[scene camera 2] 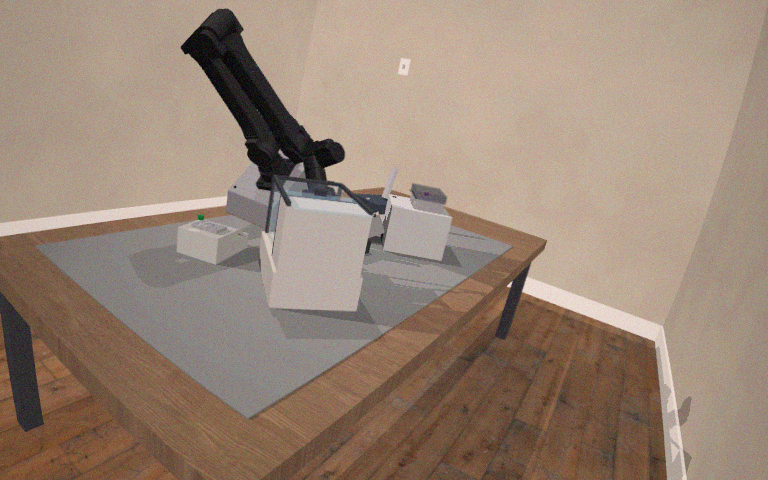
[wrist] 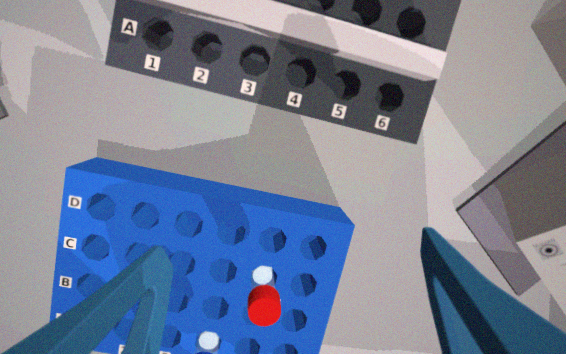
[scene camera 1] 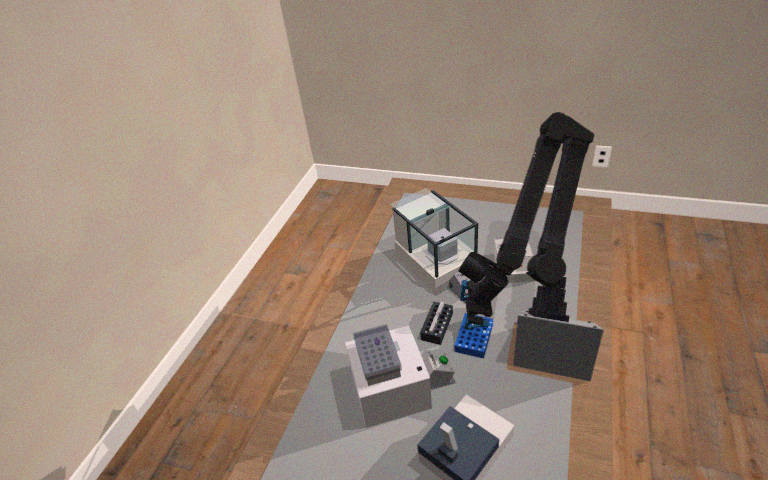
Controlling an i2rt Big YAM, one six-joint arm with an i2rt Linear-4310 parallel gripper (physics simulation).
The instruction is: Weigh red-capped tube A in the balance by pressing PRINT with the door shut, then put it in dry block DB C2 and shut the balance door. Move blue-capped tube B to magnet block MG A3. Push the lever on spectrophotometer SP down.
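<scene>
My gripper (scene camera 1: pixel 479 321) (wrist: pixel 287 248) is open and empty, low over the blue rack (scene camera 1: pixel 473 336) (wrist: pixel 200 200). Red-capped tube A (wrist: pixel 264 306) stands in rack hole C5, between and just below the fingertips in the wrist view. Blue-capped tube B (wrist: pixel 209 341) is in A4, its cap mostly cut off by the lower edge. The black magnet block (scene camera 1: pixel 436 322) (wrist: pixel 257 80) shows an unoccupied A3. The balance (scene camera 1: pixel 436 277) (scene camera 2: pixel 317 254) has its top glass panel apparently slid back. The grey holed block (scene camera 1: pixel 368 362) (scene camera 2: pixel 428 194) sits on a white box. The spectrophotometer's lever (scene camera 1: pixel 448 436) (scene camera 2: pixel 390 183) stands raised.
A small unit with a green button (scene camera 1: pixel 443 359) stands beside the white box (scene camera 1: pixel 396 401) (scene camera 2: pixel 417 232). Another small grey unit (scene camera 1: pixel 459 284) is between balance and gripper. A white box with a panel (scene camera 2: pixel 198 243) stands beyond the arm. A large grey box (scene camera 1: pixel 557 348) stands at the arm's base.
</scene>
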